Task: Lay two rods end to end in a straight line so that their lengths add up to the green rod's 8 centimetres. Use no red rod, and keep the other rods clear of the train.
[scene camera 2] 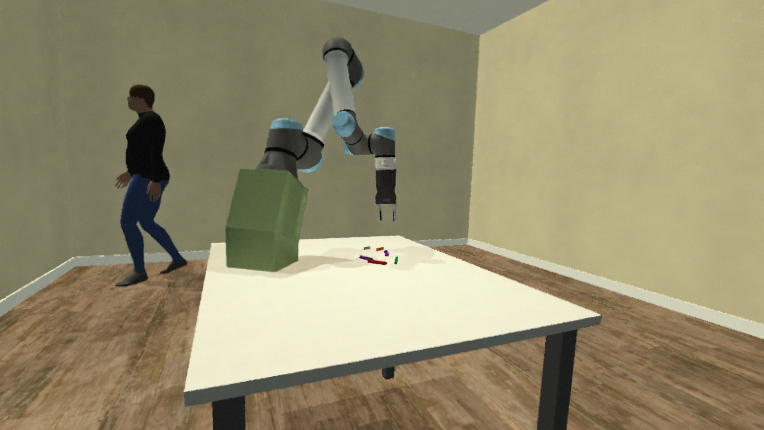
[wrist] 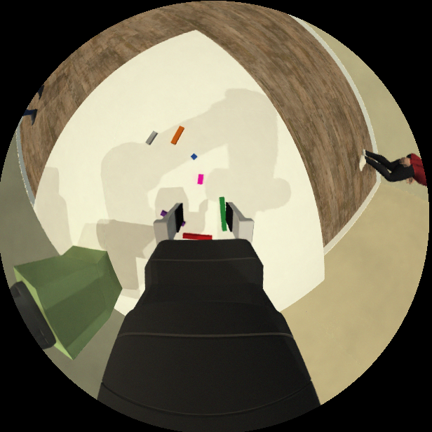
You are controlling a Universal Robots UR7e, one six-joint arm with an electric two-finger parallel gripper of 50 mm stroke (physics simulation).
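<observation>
My gripper is open and empty, high above the table. The green rod lies on the table, partly behind the right finger in the wrist view. The red rod lies near the purple rod, whose middle the left finger hides in the wrist view. A magenta rod, a small blue rod, an orange rod and a grey rod lie apart from one another.
The white table carries the green pedestal of the arm, left of the rods. A person in black stands behind the table at the left. A person in red shows at the right edge of the wrist view.
</observation>
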